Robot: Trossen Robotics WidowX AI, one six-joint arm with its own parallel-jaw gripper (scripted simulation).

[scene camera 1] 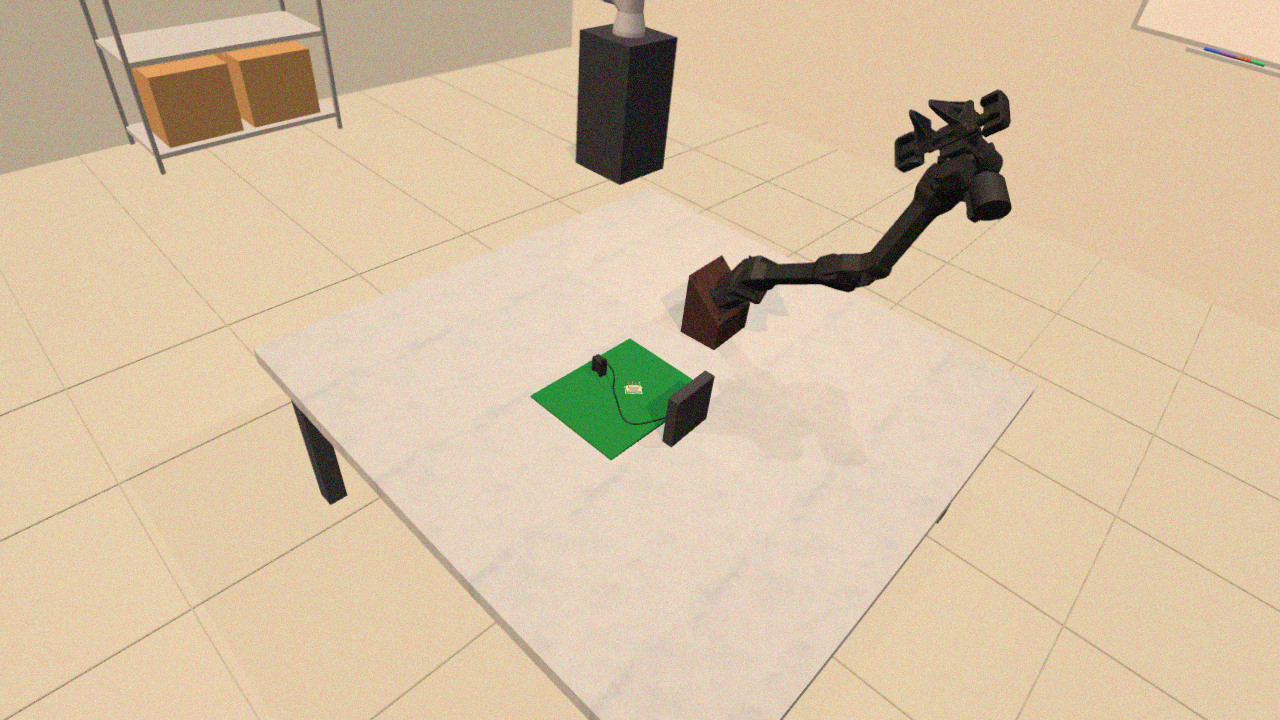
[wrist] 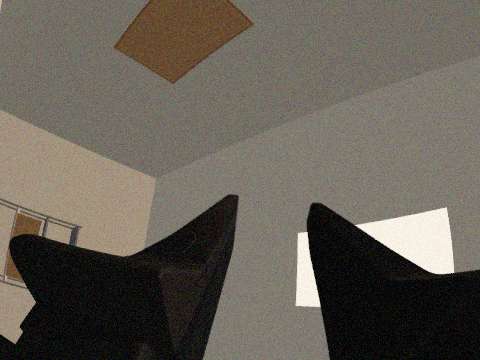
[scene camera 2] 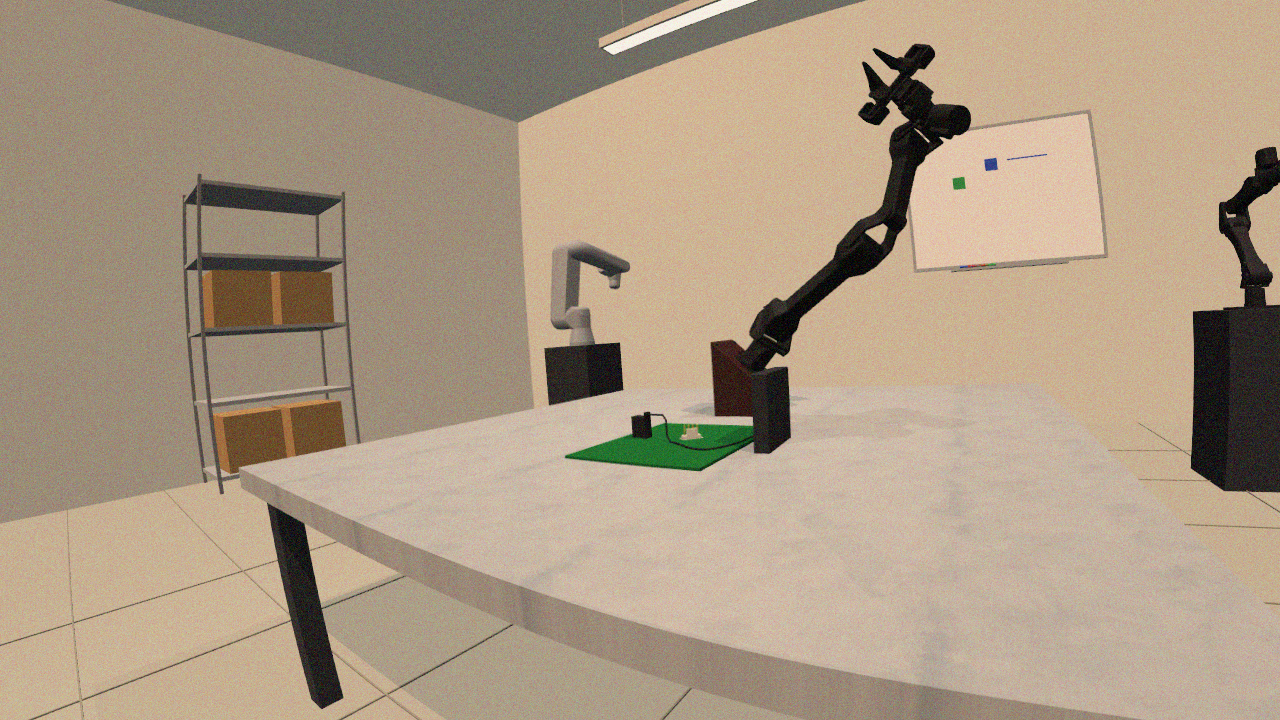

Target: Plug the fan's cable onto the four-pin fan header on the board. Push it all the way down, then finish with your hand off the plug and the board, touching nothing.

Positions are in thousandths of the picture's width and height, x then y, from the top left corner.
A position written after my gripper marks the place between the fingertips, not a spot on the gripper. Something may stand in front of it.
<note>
I see my gripper (scene camera 1: 718,149), a dark fan (scene camera 2: 601,540) and a green board (scene camera 1: 456,558).
My gripper is seen too in the wrist view (wrist: 570,582) and in scene camera 2 (scene camera 2: 679,77). The dark fan shows as well in scene camera 1 (scene camera 1: 537,567). The green board shows as well in scene camera 2 (scene camera 2: 512,628).
</note>
